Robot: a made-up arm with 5 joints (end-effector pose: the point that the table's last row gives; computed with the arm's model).
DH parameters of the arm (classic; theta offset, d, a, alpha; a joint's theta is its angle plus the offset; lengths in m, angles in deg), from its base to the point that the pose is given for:
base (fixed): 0 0 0 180
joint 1: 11.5 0 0.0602 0
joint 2: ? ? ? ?
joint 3: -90 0.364 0.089 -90
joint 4: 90 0.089 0.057 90
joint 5: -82.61 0 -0.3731 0
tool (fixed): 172.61 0.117 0 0
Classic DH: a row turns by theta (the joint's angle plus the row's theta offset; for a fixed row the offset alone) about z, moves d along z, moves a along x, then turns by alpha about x.
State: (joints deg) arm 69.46 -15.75 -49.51 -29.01 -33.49
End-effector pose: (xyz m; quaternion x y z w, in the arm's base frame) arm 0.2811 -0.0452 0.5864 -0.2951 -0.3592 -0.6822 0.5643
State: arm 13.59 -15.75 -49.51 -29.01 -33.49
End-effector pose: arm 0.1951 0.2073 0.5864 -0.0924 -0.4556 -0.3384 0.8182
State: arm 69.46 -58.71 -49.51 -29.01 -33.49
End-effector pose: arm 0.1985 0.1361 0.5864 -0.1431 -0.4423 -0.4282 0.7750
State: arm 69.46 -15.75 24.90 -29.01 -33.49
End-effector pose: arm 0.5545 -0.4177 0.1623 -0.2041 0.2484 -0.6128 0.7218
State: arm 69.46 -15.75 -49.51 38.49 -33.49
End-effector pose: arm 0.3081 -0.2666 0.4204 0.2253 -0.4417 -0.4913 0.7161
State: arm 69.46 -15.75 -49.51 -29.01 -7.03
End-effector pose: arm 0.4494 -0.0284 0.5629 -0.3694 -0.2821 -0.5350 0.7055
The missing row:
joint 2: -11.5 -0.07 0.101 90
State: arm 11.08 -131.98 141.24 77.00 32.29
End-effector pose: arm -0.1890 -0.1806 -0.3931 -0.3678 0.6726 0.1165 0.6314
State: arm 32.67 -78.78 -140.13 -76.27 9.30
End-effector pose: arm -0.5074 0.0919 0.3039 0.0337 -0.7681 -0.3893 0.5073
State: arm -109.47 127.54 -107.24 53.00 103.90
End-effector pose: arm -0.1166 0.5635 -0.0904 -0.5017 -0.5809 0.6245 0.1441
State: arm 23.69 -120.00 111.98 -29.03 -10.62
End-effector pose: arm -0.3167 0.0665 -0.4437 -0.7282 0.3651 0.5205 0.2557
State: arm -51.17 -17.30 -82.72 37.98 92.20
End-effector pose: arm -0.5505 -0.0111 0.1438 -0.1106 0.6617 -0.7357 0.0928
